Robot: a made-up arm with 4 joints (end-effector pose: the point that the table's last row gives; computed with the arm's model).
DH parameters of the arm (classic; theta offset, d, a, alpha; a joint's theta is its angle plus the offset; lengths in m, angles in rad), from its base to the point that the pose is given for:
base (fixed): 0.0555 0 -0.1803 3.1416
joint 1: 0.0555 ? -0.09 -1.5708
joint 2: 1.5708 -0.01 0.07 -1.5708
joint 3: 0 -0.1 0.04 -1.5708
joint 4: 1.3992 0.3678 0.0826 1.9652
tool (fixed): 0.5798 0.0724 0 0
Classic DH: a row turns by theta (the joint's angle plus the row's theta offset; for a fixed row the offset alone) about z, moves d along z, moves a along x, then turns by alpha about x.
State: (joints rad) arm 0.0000 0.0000 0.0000 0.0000
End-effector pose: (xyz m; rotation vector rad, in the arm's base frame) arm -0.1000 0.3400 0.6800 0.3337 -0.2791 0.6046
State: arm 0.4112 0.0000 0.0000 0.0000
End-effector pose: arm 0.0332 0.2788 0.6800 0.2660 -0.3366 0.1998
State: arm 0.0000 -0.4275 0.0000 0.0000
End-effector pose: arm -0.0366 0.3400 0.5924 0.4532 0.1314 0.5187
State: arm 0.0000 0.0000 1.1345 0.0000
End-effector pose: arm -0.1000 0.2524 0.3026 -0.7583 0.0914 0.6734
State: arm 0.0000 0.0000 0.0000 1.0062
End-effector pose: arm -0.0650 0.3400 0.5837 0.5941 0.6866 0.3752
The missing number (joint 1, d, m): -0.49
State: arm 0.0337 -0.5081 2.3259 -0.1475
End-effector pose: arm -0.2663 -0.1360 0.1808 -1.6900 0.8198 1.2197
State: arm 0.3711 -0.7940 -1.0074 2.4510
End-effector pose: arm 0.1033 0.1454 0.6466 -2.2378 -1.9961 -0.4358
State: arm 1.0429 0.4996 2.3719 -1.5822
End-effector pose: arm -0.2945 -0.1279 0.2842 -1.6153 0.8846 1.2790
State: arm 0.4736 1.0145 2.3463 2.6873
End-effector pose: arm -0.2531 -0.2790 0.4832 0.6395 -0.1198 -2.4639
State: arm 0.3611 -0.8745 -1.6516 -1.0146
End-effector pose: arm 0.0064 -0.2500 0.6919 0.7851 -0.9783 -1.2075
